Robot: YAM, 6 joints.
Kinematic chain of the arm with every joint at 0, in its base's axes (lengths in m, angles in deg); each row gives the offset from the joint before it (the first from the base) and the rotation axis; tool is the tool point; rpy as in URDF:
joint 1: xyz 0 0 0.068 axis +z
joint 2: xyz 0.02 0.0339 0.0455 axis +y
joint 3: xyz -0.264 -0.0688 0 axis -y
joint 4: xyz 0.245 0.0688 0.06 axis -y
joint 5: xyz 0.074 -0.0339 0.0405 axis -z
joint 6: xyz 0.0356 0 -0.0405 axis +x
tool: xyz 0 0 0 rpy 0 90 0
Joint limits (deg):
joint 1: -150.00..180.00
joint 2: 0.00..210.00
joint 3: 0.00..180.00
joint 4: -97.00..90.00
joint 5: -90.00..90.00
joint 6: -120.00..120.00
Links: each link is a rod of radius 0.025 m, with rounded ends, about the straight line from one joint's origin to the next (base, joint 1, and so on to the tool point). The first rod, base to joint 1, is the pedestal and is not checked.
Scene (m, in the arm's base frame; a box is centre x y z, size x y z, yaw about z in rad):
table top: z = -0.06
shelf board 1: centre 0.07 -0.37 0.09 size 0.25 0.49 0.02 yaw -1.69
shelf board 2: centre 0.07 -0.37 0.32 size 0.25 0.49 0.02 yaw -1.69
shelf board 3: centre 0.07 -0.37 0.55 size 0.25 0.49 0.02 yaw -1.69
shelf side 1: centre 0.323 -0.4 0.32 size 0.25 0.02 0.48 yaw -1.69
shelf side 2: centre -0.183 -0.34 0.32 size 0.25 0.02 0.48 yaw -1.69
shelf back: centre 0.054 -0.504 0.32 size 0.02 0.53 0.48 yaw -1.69
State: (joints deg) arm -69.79 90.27 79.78 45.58 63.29 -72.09
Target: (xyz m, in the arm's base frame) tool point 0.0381 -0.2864 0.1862
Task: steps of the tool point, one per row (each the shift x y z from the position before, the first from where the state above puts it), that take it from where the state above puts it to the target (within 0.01 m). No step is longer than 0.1 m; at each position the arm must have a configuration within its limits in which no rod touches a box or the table.
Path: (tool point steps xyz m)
1: 0.0241 0.0676 0.0103
2: 0.0064 0.0646 -0.0002
3: -0.0079 0.0564 -0.0101
4: -0.0015 -0.0182 -0.0644
5: -0.0119 -0.0087 -0.0661
6: -0.0200 0.0029 -0.0653
7: -0.0254 0.0155 -0.0616
8: 0.0017 -0.0398 0.0093
9: -0.0047 -0.0443 0.0001
10: -0.0126 -0.0460 -0.0094

